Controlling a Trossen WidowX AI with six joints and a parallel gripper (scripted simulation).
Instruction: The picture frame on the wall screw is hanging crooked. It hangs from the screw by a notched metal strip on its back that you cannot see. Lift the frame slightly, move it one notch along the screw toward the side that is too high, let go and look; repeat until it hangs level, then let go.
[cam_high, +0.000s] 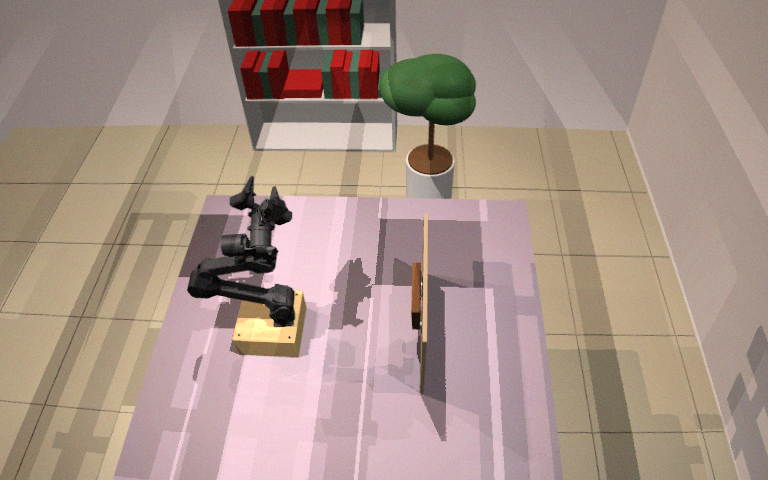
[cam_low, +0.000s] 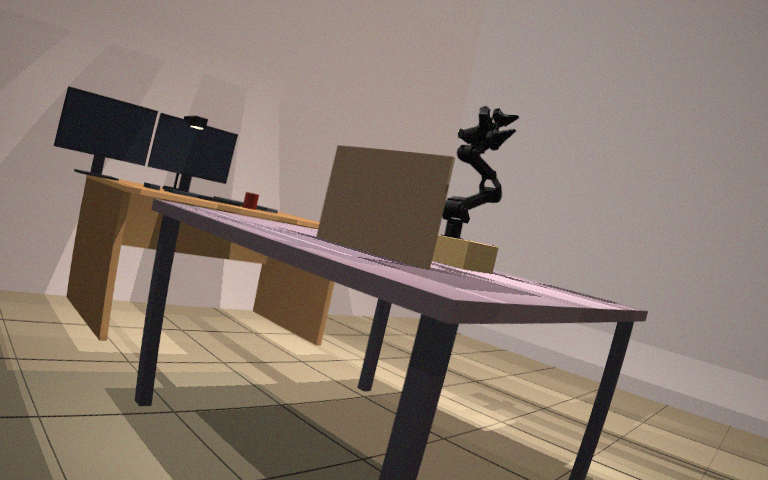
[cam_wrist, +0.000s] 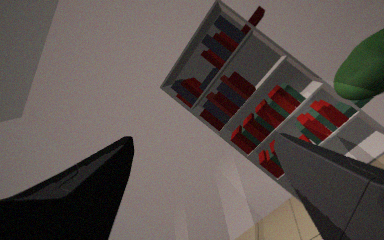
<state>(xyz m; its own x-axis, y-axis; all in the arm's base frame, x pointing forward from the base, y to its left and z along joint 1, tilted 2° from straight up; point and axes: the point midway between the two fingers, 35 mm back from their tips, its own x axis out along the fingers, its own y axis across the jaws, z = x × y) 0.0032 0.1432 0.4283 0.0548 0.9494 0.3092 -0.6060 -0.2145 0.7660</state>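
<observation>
Now: gripper tip 42 cm short of the picture frame, 38 cm above it and 17 cm to the left of it. The rest, counted from my gripper tip: wooden wall board (43 cm ahead, 39 cm below, 19 cm to the right).
</observation>
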